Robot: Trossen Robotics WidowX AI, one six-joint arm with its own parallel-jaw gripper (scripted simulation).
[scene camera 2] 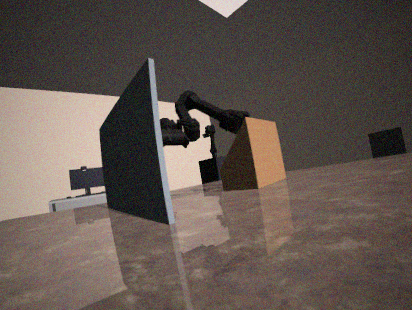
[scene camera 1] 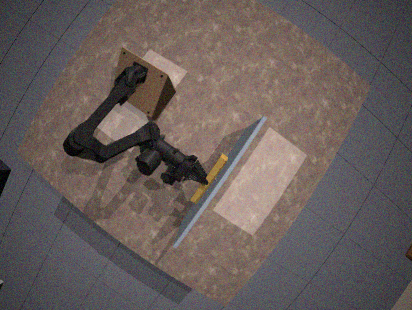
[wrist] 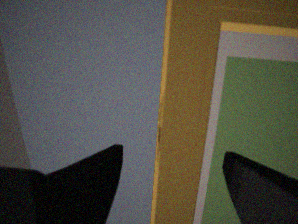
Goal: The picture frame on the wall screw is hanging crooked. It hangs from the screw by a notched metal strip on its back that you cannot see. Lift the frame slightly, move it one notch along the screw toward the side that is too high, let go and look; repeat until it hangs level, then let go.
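Note:
My gripper (scene camera 1: 208, 181) is visible, and you'd also see my gripper (wrist: 173, 156) again. There's a picture frame (wrist: 221, 89) that I can see, and there's a blue-grey wall panel (wrist: 83, 83) too. Scene camera 2 does not show the picture frame, hidden there by the blue-grey wall panel.

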